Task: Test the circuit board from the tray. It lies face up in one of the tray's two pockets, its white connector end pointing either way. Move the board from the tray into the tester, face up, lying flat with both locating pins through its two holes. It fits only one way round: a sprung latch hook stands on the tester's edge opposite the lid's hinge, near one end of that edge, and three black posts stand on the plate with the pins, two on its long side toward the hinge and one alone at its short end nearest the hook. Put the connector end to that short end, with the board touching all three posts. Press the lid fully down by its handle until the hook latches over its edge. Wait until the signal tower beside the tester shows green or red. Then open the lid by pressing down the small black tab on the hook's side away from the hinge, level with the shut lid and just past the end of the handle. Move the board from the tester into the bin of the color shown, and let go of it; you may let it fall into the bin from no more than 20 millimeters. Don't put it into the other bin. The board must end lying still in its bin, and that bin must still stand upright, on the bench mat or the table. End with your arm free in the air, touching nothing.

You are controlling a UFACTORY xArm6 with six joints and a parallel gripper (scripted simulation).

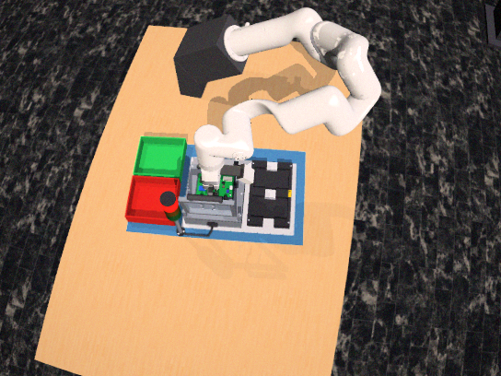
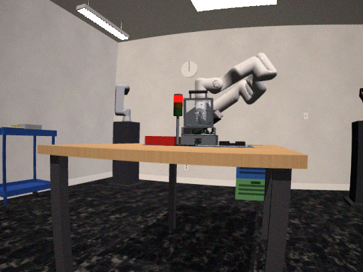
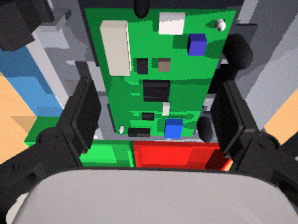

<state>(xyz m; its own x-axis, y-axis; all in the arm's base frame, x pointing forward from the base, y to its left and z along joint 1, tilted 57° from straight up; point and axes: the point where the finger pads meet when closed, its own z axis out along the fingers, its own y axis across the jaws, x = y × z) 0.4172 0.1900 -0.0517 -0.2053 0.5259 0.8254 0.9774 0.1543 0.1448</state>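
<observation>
The tester plate lies 10 mm to the left of my hand and 10 mm below it. Also, from my hand: tester lid (110 mm ahead, 100 mm above, 20 mm to the left); black tab (70 mm behind, 40 mm to the left, 10 mm above); red bin (190 mm to the right, 90 mm ahead, 70 mm below).
</observation>
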